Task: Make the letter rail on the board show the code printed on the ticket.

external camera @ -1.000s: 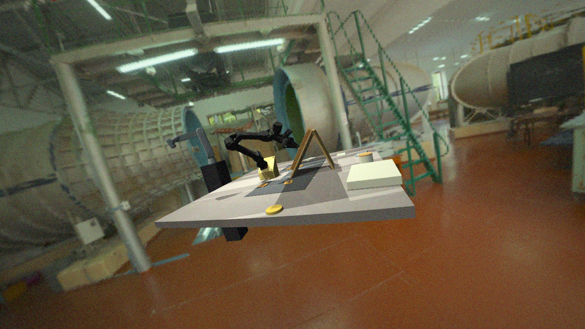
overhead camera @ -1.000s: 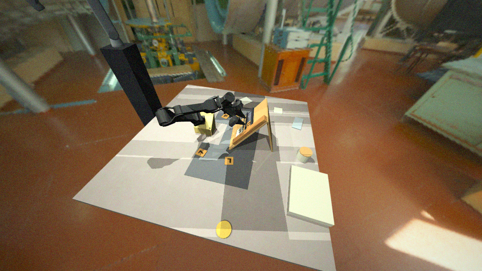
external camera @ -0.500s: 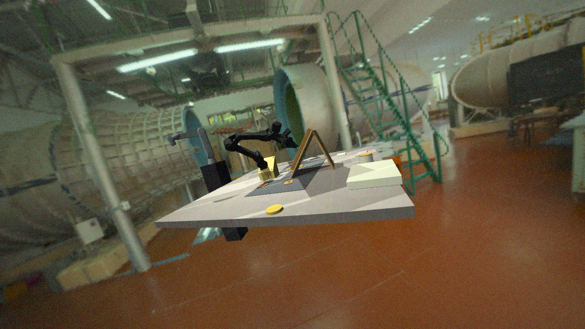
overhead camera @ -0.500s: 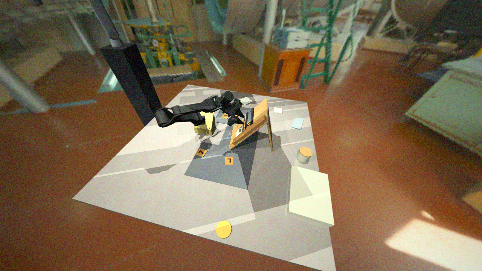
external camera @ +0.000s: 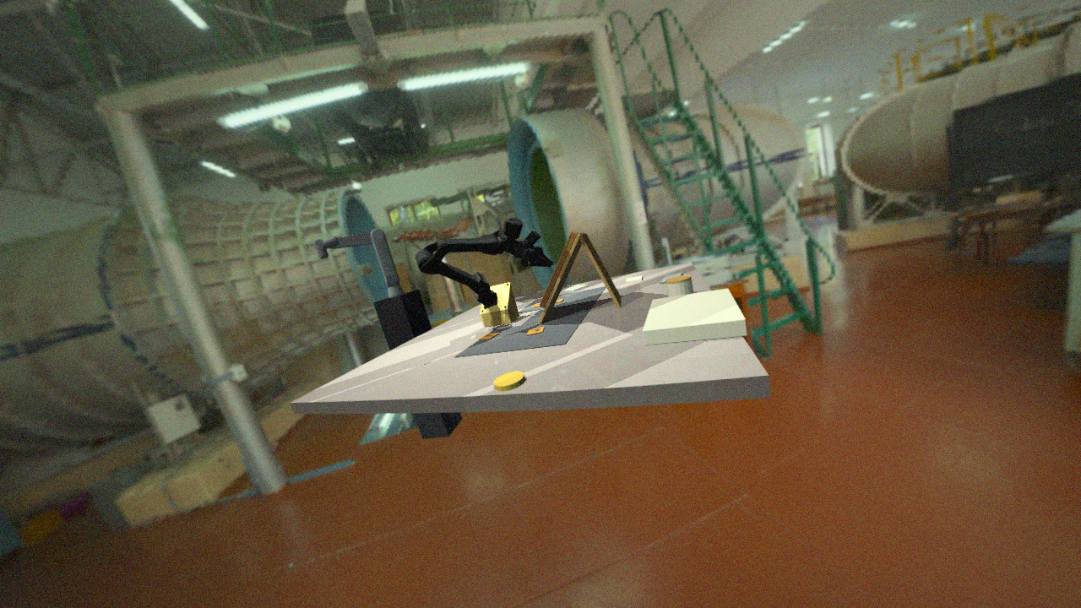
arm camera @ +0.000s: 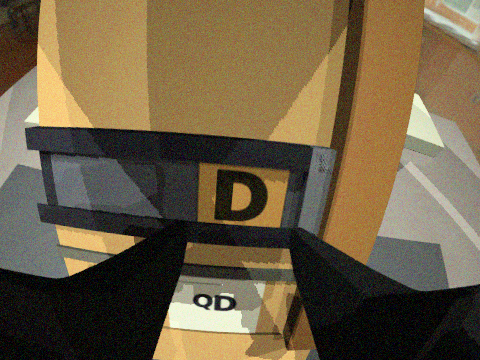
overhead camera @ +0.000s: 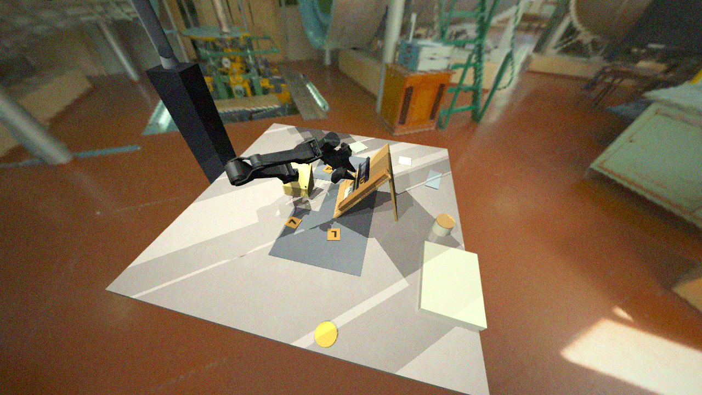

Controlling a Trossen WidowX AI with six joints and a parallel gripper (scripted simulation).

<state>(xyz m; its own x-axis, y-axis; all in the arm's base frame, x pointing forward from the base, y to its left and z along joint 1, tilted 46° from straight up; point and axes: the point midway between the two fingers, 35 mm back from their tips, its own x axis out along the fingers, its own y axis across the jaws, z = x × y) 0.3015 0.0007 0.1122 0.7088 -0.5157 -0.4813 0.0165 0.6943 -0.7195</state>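
Now: the white ticket 20 mm behind my gripper tip, 10 mm to the left of it and 110 mm below it. Also, from my gripper tip: mat 120 mm behind, 50 mm to the left, 200 mm below; cream block 390 mm ahead, 360 mm to the right, 180 mm below; yellow disc 50 mm behind, 570 mm to the right, 190 mm below.
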